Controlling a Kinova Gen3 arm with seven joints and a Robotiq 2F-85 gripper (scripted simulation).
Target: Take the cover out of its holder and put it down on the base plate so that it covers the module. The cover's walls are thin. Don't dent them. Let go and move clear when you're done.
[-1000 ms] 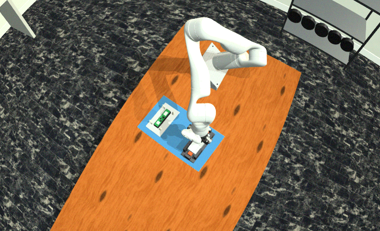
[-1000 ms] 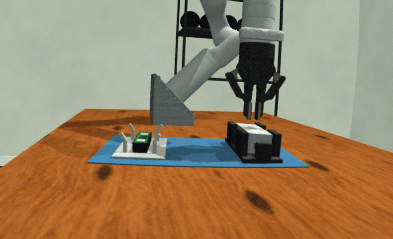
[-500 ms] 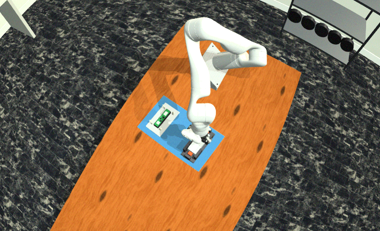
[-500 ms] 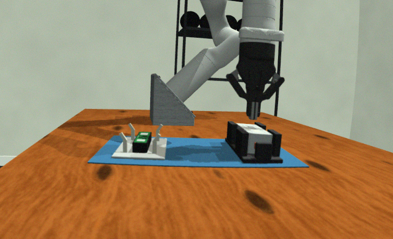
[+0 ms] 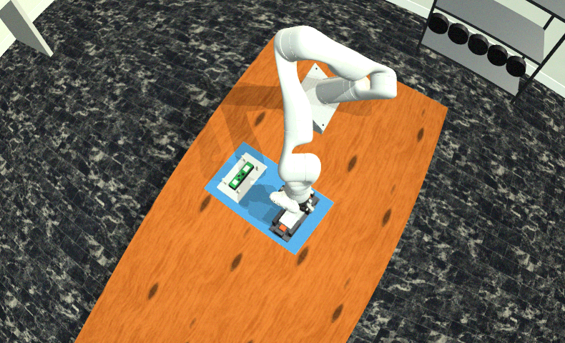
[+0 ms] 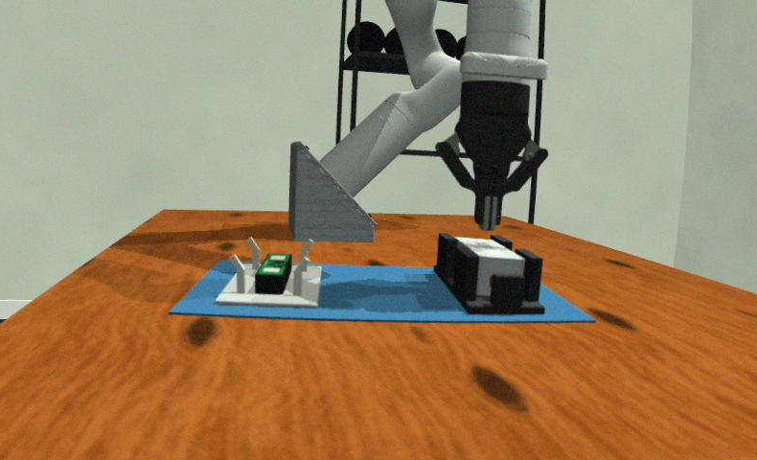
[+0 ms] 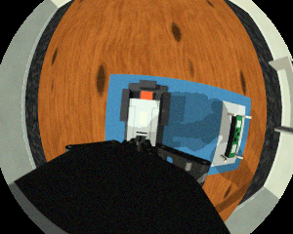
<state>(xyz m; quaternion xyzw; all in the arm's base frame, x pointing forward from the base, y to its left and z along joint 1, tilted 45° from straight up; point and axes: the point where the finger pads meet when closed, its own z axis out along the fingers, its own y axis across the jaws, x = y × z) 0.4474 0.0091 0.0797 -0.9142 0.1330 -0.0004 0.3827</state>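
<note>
The cover is 6 cm below my hand.
</note>
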